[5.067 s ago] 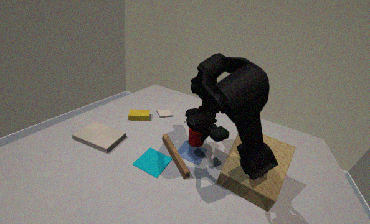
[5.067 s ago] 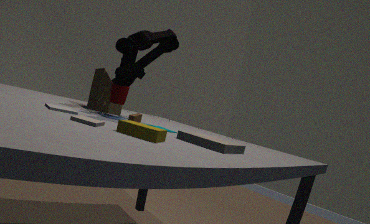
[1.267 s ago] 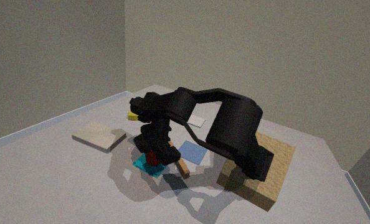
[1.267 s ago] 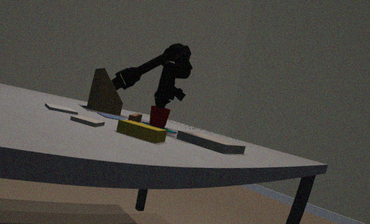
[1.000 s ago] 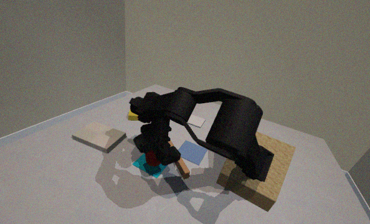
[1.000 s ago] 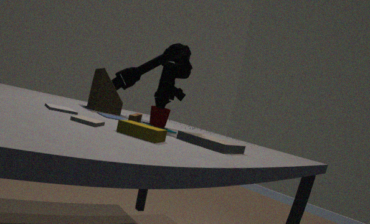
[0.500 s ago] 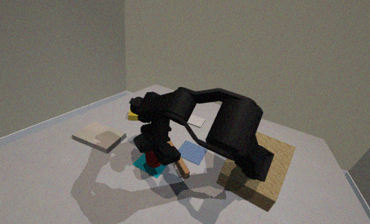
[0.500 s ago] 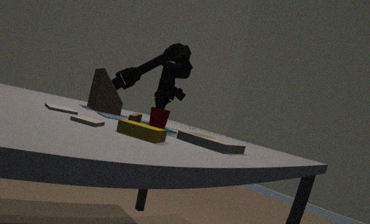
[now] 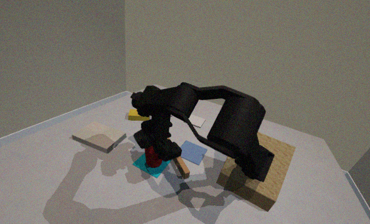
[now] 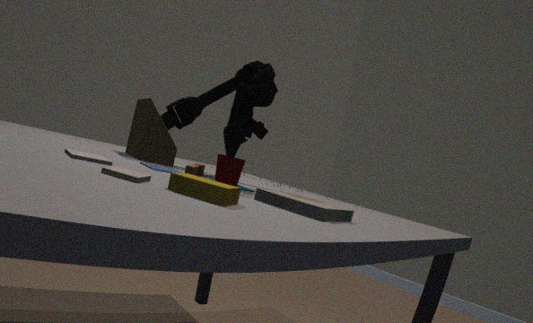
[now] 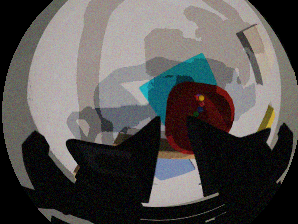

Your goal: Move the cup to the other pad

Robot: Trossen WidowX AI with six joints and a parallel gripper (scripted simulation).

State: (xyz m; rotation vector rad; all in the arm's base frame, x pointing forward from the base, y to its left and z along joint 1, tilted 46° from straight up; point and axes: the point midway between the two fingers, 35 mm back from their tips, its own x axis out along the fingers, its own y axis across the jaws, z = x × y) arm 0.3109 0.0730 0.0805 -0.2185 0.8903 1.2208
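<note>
My gripper tip is now 30 mm short of the dark red cup, 20 mm above it and 10 mm to the left of it. Also, from my gripper tip: teal pad 70 mm below, 30 mm ahead, 10 mm to the right; then brown stick 90 mm to the right, 50 mm below, 20 mm behind; then light blue pad 160 mm to the right, 70 mm below, 70 mm behind.
</note>
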